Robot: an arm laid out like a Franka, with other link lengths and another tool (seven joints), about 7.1 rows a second.
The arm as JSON. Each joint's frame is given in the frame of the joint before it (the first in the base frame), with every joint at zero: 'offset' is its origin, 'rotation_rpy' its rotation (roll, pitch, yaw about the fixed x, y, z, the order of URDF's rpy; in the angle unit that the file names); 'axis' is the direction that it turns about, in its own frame. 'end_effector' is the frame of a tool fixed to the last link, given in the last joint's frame.
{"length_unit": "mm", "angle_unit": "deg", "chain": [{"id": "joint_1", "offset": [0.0, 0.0, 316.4], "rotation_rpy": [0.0, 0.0, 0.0], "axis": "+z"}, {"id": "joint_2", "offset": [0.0, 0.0, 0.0], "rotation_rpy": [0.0, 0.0, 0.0], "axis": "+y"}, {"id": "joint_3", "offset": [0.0, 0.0, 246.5], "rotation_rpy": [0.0, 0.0, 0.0], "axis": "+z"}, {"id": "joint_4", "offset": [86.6, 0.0, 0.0], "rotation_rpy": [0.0, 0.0, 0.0], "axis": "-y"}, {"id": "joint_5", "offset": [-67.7, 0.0, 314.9], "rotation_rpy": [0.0, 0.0, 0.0], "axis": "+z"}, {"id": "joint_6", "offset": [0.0, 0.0, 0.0], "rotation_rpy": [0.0, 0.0, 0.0], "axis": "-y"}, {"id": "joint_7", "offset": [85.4, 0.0, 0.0], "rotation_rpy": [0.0, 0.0, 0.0], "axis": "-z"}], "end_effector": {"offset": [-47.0, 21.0, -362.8], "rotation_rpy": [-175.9, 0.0, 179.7]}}
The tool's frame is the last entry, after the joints.
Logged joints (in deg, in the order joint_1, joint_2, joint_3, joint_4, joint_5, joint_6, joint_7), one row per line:
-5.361, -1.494, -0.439, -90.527, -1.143, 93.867, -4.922
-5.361, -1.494, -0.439, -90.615, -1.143, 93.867, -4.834
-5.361, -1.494, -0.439, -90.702, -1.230, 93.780, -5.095
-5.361, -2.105, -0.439, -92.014, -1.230, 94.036, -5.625
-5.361, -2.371, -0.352, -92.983, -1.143, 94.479, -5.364
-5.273, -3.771, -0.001, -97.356, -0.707, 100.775, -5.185
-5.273, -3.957, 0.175, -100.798, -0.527, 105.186, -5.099
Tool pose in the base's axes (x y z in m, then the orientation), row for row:
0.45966, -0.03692, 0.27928, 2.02, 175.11, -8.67
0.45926, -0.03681, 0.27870, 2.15, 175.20, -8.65
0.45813, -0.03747, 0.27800, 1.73, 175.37, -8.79
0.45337, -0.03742, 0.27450, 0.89, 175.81, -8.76
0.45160, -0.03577, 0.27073, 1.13, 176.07, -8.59
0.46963, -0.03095, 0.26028, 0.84, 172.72, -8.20
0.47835, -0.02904, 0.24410, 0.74, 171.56, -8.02
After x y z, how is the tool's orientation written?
As a rotation vector, in degrees.
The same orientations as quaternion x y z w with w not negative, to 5 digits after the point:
0.01151, 0.99788, -0.04941, 0.04069
0.01225, 0.99791, -0.04927, 0.03990
0.00984, 0.99796, -0.05002, 0.03840
0.00505, 0.99815, -0.04973, 0.03463
0.00641, 0.99827, -0.04870, 0.03243
0.00485, 0.99696, -0.04733, 0.06178
0.00430, 0.99631, -0.04658, 0.07194

